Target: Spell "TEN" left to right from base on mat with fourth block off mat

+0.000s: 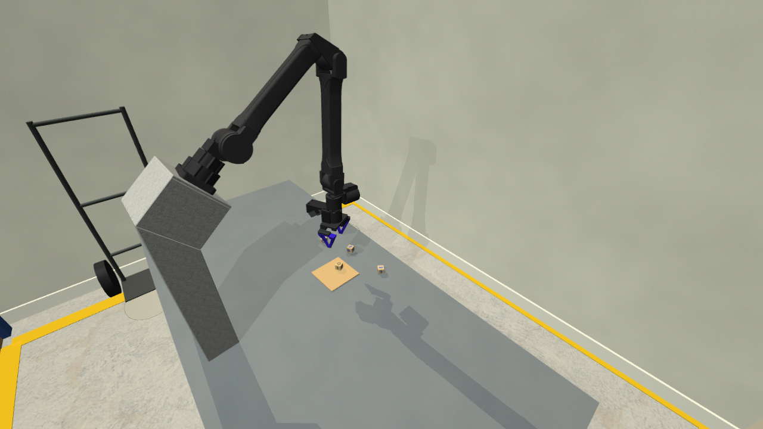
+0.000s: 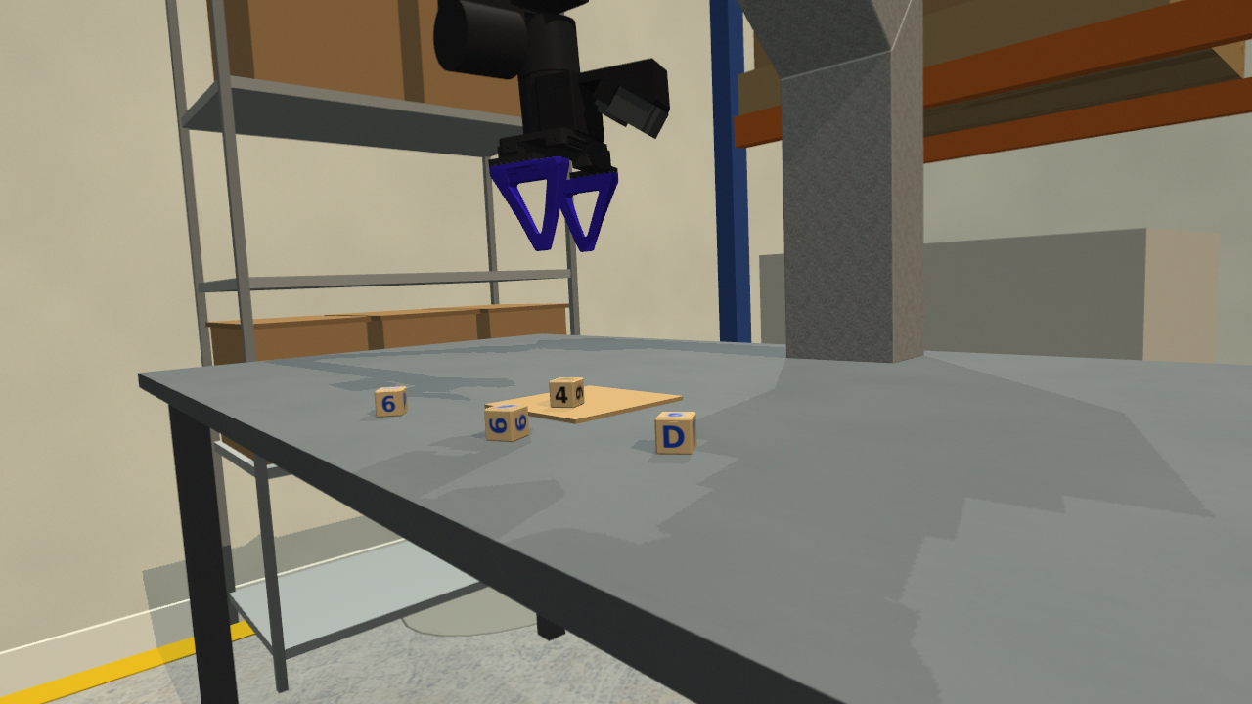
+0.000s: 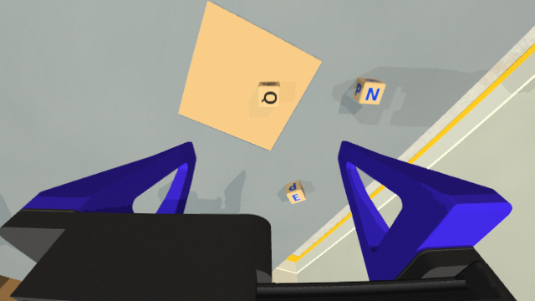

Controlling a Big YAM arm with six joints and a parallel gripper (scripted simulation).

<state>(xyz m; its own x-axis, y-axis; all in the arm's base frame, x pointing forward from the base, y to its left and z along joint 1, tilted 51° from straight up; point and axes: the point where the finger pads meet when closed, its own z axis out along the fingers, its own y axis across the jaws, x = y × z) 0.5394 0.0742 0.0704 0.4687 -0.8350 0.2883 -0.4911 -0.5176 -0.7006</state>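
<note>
Right now the tan mat is 20 mm behind my hand, 20 mm to the right of it and 160 mm below it.
</note>
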